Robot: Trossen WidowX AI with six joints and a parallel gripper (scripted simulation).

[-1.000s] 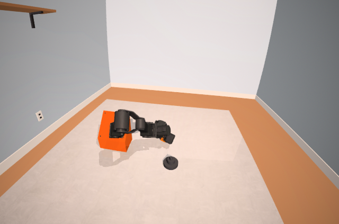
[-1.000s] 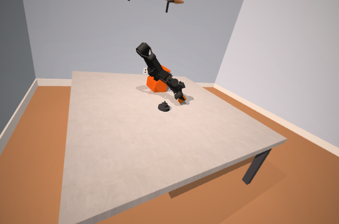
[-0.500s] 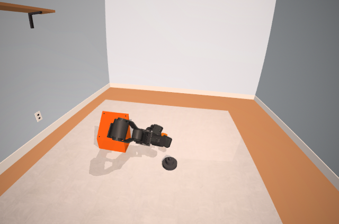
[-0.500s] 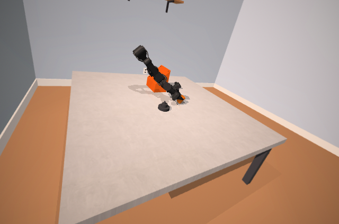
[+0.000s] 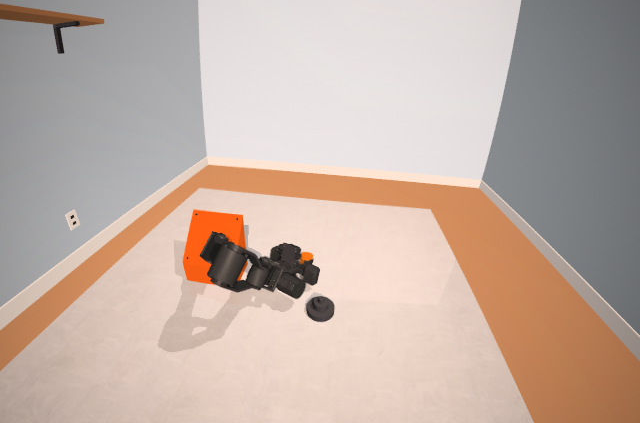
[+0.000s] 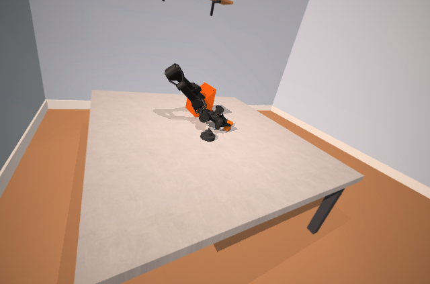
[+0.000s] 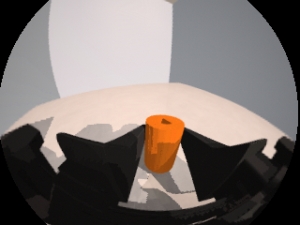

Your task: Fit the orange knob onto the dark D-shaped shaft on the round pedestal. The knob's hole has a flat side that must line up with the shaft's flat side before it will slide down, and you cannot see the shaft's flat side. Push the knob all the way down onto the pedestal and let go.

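Right now my gripper tip is 10 mm to the left of the orange knob, 10 mm past it and 10 mm above it. Also, from my gripper tip: shaft (190 mm to the right, 70 mm ahead, 20 mm below).
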